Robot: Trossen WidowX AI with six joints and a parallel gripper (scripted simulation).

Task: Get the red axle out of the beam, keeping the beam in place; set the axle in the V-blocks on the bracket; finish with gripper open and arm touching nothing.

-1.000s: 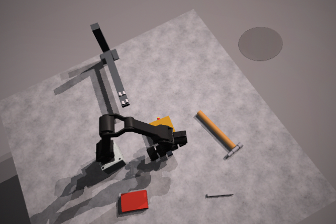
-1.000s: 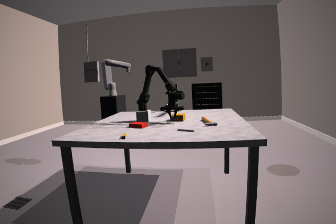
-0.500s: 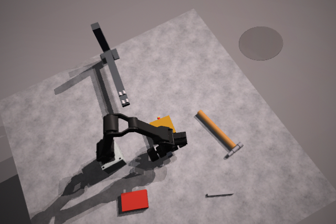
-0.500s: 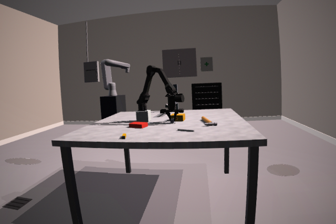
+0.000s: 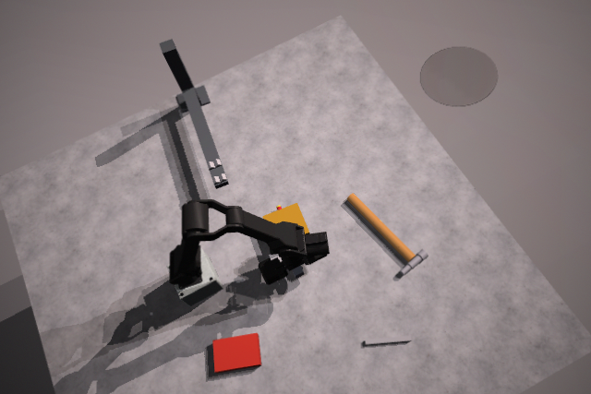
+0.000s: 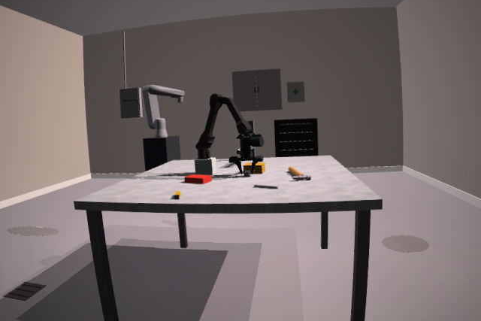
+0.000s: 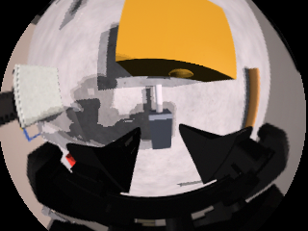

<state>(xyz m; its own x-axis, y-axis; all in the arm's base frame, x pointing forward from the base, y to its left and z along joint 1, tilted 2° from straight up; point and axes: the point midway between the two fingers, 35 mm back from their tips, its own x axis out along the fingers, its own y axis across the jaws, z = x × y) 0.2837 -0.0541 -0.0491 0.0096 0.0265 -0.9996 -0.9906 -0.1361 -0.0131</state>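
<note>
Now: the grey-blue block 2 cm to the left of my gripper tip. From my gripper tip the other things lie so: red block (22 cm behind, 17 cm to the right); orange block (1 cm ahead, 12 cm to the left, 1 cm above); thin grey rod (17 cm ahead, 27 cm to the right).
</note>
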